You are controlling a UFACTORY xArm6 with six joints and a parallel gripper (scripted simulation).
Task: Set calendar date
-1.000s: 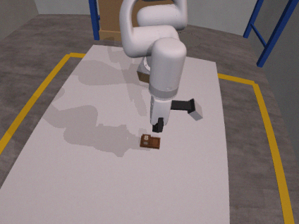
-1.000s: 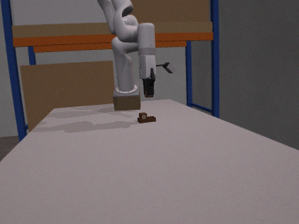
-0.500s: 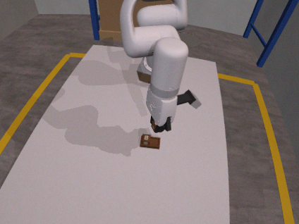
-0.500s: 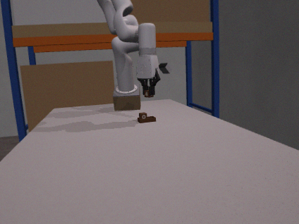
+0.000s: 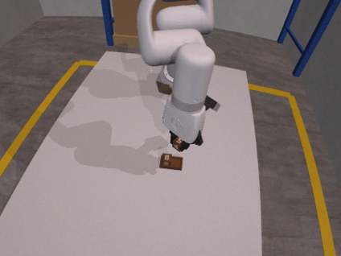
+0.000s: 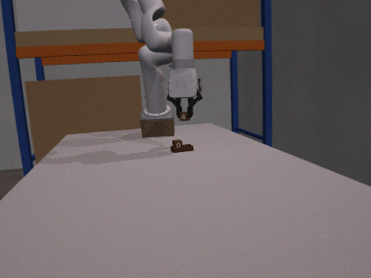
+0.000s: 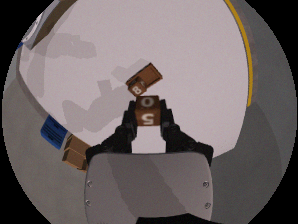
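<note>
Now: the brown digit cube 10 mm below my hand. The rest, counted from my hand: brown calendar tray (130 mm below, 20 mm to the right).
</note>
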